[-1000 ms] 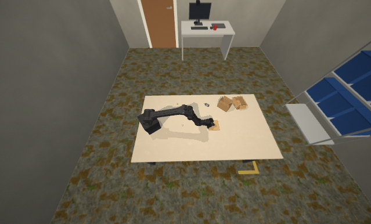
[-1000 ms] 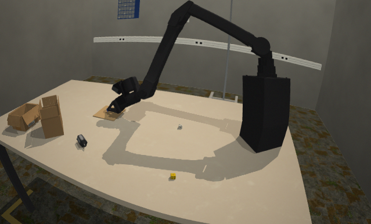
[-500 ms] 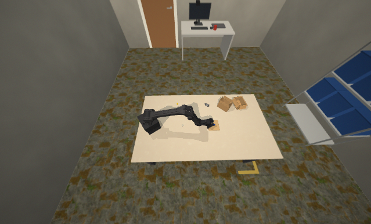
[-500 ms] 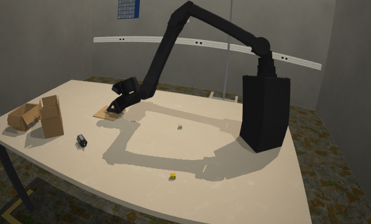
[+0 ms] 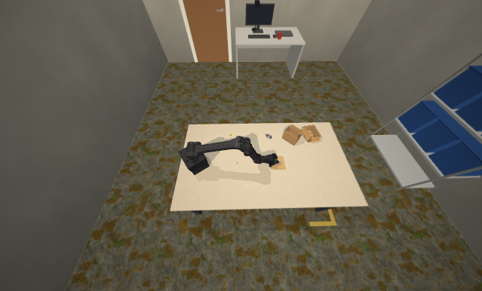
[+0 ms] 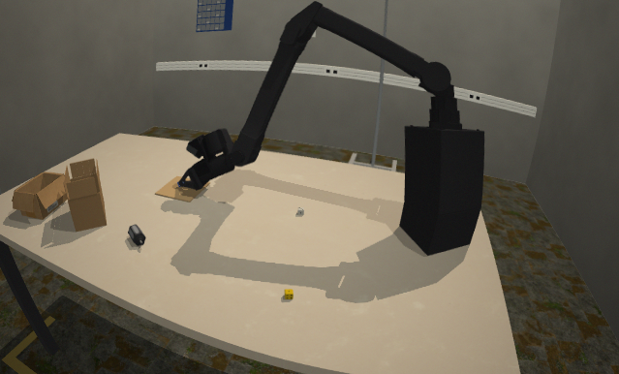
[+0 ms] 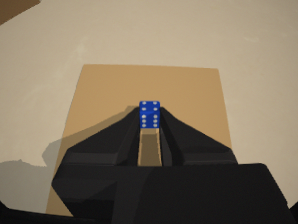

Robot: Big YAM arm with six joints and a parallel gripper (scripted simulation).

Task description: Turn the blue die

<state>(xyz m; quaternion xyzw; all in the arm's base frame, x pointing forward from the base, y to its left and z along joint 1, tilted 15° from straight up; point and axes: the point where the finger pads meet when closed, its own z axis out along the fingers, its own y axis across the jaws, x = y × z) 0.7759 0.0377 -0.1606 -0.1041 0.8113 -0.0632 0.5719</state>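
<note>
The blue die is 1 cm ahead of my hand. From my hand the other things lie so: mat 2 cm below; then yellow die 48 cm behind, 33 cm to the left, 1 cm below; then white die 39 cm behind, 1 cm to the right, 1 cm below.
</note>
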